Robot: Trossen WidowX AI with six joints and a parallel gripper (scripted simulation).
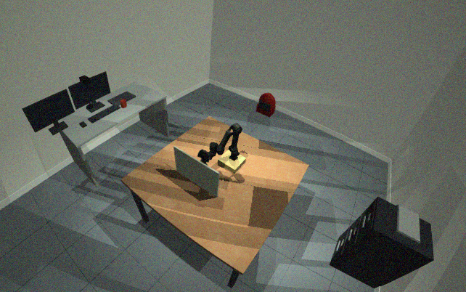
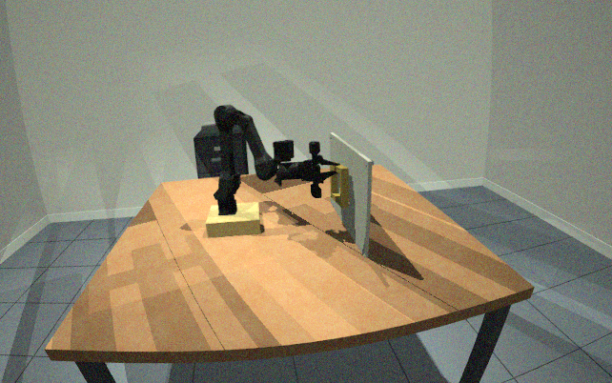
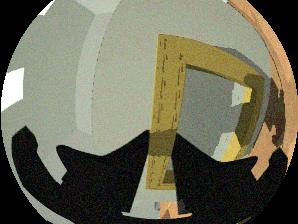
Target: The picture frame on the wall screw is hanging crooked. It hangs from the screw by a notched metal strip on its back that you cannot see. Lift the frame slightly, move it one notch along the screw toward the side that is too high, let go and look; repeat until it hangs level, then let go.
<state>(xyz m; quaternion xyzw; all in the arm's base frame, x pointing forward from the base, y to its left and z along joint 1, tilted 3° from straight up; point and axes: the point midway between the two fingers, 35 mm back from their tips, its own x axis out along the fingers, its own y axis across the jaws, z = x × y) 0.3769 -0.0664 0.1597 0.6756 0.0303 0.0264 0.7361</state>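
Now: the yellow picture frame 50 mm below my gripper tip and 10 mm to the right of it. Round my gripper tip: grey wall panel (70 mm below, 20 mm ahead, 10 mm to the right).
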